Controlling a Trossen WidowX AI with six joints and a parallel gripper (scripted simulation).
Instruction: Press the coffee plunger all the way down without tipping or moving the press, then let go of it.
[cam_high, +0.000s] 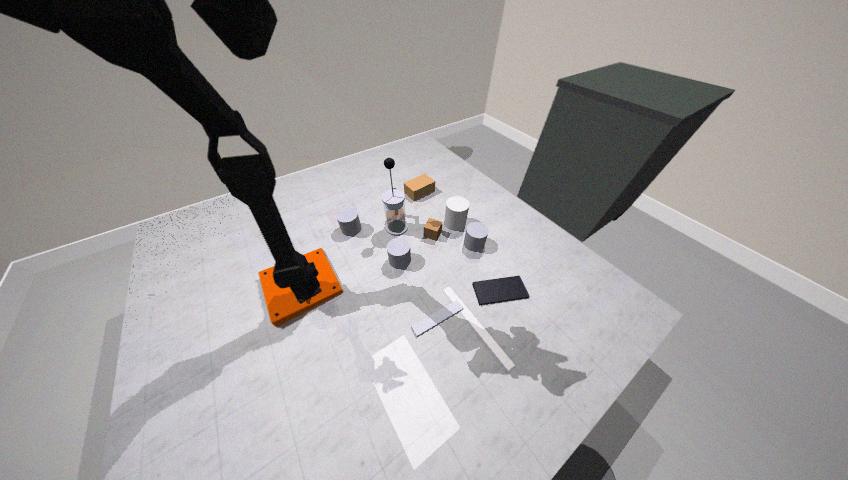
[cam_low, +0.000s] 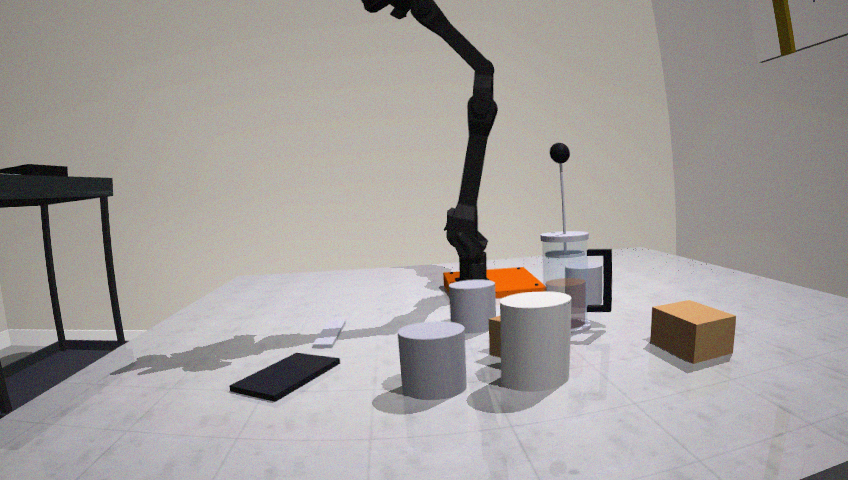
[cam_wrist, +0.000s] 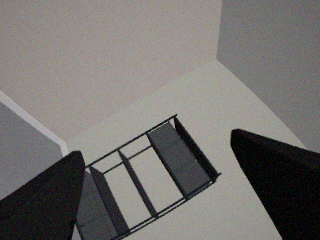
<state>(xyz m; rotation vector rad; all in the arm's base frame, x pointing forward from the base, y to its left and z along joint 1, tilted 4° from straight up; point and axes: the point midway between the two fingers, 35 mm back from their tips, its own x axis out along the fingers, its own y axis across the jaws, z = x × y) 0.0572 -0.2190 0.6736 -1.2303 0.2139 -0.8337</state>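
Now: the coffee press 57 cm below my gripper tip, 30 cm to the left of it and 24 cm ahead of it. Also, from my gripper tip: black slab 70 cm below, 31 cm ahead, 12 cm to the right; white cylinder 65 cm below, 41 cm ahead, 17 cm to the left; brown box 67 cm below, 31 cm ahead, 18 cm to the left.
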